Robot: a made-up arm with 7 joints. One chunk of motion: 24 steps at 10 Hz.
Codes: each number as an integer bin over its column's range. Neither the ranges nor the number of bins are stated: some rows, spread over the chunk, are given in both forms.
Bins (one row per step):
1: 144 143 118 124 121 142 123
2: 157 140 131 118 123 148 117
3: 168 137 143 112 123 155 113
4: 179 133 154 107 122 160 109
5: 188 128 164 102 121 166 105
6: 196 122 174 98 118 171 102
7: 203 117 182 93 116 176 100
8: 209 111 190 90 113 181 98
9: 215 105 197 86 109 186 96
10: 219 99 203 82 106 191 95
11: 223 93 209 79 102 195 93
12: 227 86 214 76 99 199 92
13: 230 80 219 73 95 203 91
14: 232 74 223 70 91 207 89
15: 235 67 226 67 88 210 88
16: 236 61 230 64 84 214 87
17: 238 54 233 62 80 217 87
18: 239 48 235 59 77 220 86
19: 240 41 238 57 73 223 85
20: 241 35 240 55 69 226 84
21: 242 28 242 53 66 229 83
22: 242 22 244 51 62 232 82
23: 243 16 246 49 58 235 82
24: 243 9 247 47 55 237 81
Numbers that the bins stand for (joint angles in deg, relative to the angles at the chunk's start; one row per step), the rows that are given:
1: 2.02 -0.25 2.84 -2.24 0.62 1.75 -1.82
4: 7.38 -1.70 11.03 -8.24 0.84 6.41 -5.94
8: 11.96 -4.89 19.22 -14.24 -1.07 11.85 -9.18
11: 14.11 -7.51 23.54 -18.12 -3.40 15.47 -10.65
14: 15.48 -10.26 26.72 -21.29 -5.73 18.58 -11.82
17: 16.40 -13.16 29.00 -24.12 -8.06 21.16 -12.41
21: 17.01 -16.94 31.04 -27.29 -11.02 24.27 -13.59
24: 17.16 -19.69 32.18 -29.41 -13.35 26.34 -14.18
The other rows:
2: 4.01 -0.69 5.80 -4.35 1.05 3.31 -3.59
3: 5.69 -1.12 8.53 -6.47 1.05 5.12 -4.76
5: 8.75 -2.43 13.30 -10.00 0.62 7.96 -7.12
6: 9.98 -3.30 15.58 -11.41 -0.01 9.26 -8.00
7: 11.05 -4.02 17.40 -13.18 -0.44 10.55 -8.59
9: 12.88 -5.76 20.81 -15.65 -1.92 13.14 -9.76
10: 13.49 -6.64 22.17 -17.06 -2.55 14.44 -10.06
12: 14.72 -8.52 24.67 -19.18 -4.04 16.51 -10.94
13: 15.18 -9.39 25.81 -20.24 -4.88 17.54 -11.24
15: 15.94 -11.28 27.40 -22.35 -6.36 19.35 -12.12
16: 16.09 -12.15 28.31 -23.41 -7.21 20.39 -12.41
18: 16.55 -14.04 29.45 -25.18 -8.69 21.94 -12.71
19: 16.71 -15.05 30.13 -25.88 -9.54 22.72 -13.00
20: 16.86 -15.92 30.59 -26.59 -10.39 23.49 -13.29
22: 17.01 -17.81 31.50 -28.00 -11.87 25.05 -13.88
23: 17.16 -18.68 31.95 -28.71 -12.72 25.82 -13.88

